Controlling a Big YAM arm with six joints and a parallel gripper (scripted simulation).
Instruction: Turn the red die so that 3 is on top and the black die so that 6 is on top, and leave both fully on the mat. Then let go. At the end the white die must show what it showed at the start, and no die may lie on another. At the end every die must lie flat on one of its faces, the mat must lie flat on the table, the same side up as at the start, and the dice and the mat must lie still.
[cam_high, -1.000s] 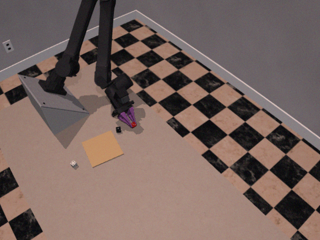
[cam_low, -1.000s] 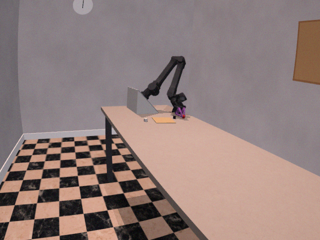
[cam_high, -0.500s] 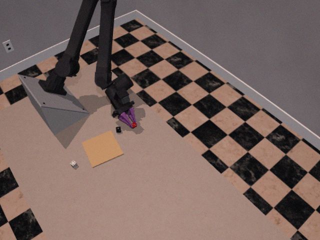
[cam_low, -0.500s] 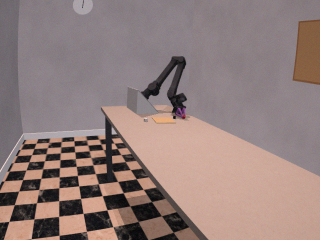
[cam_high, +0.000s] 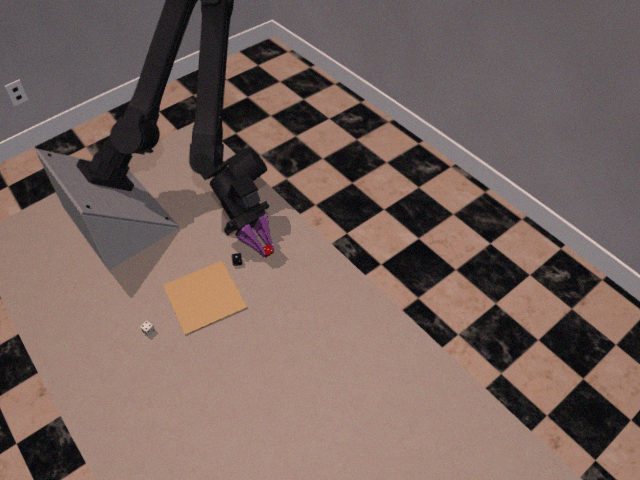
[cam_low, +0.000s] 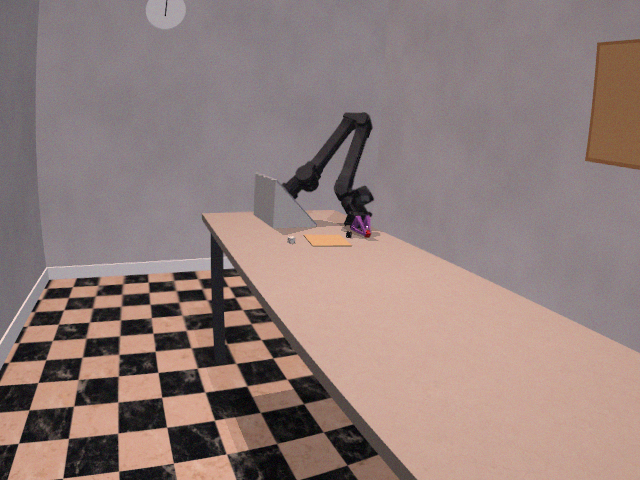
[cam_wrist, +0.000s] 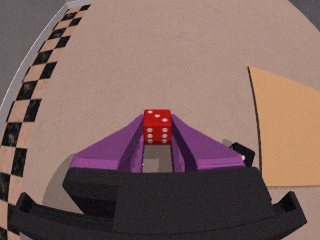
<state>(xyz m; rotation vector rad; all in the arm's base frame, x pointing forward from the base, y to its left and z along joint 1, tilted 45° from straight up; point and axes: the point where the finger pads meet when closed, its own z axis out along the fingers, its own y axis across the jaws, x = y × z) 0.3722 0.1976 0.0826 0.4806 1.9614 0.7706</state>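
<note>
My hand is right at the red die. From my hand the other things lie so: orange mat: 170 mm to the right, 20 mm below; then white die: 310 mm to the right, 10 mm below; then black die: 30 mm behind, 60 mm to the right, 10 mm below.
</note>
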